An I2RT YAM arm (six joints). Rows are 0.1 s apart.
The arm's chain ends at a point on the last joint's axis. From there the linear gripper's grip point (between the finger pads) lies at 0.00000 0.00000 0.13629 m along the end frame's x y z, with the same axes.
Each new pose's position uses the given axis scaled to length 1; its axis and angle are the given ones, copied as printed.
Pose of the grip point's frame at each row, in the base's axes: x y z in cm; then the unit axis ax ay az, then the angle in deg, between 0 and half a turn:
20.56, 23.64, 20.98, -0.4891, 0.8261, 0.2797, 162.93
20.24, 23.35, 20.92, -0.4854, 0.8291, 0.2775, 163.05
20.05, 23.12, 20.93, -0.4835, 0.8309, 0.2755, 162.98
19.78, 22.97, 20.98, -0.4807, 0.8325, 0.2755, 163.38
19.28, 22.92, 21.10, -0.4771, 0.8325, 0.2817, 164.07
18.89, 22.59, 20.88, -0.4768, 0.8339, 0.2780, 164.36
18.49, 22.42, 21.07, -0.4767, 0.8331, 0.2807, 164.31
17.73, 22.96, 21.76, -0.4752, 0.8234, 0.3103, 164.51
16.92, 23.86, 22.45, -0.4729, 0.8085, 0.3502, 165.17
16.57, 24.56, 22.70, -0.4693, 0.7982, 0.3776, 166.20
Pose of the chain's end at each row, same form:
20.90, 15.52, 31.92, -0.4891, 0.8261, 0.2797, 162.93
20.54, 15.29, 31.90, -0.4854, 0.8291, 0.2775, 163.05
20.29, 15.09, 31.94, -0.4835, 0.8309, 0.2755, 162.98
20.07, 14.98, 32.01, -0.4807, 0.8325, 0.2755, 163.38
19.76, 14.87, 32.08, -0.4771, 0.8325, 0.2817, 164.07
19.37, 14.64, 31.94, -0.4768, 0.8339, 0.2780, 164.36
19.00, 14.41, 32.08, -0.4767, 0.8331, 0.2807, 164.31
18.68, 14.39, 32.32, -0.4752, 0.8234, 0.3103, 164.51
18.54, 14.62, 32.34, -0.4729, 0.8085, 0.3502, 165.17
18.74, 14.94, 32.10, -0.4693, 0.7982, 0.3776, 166.20

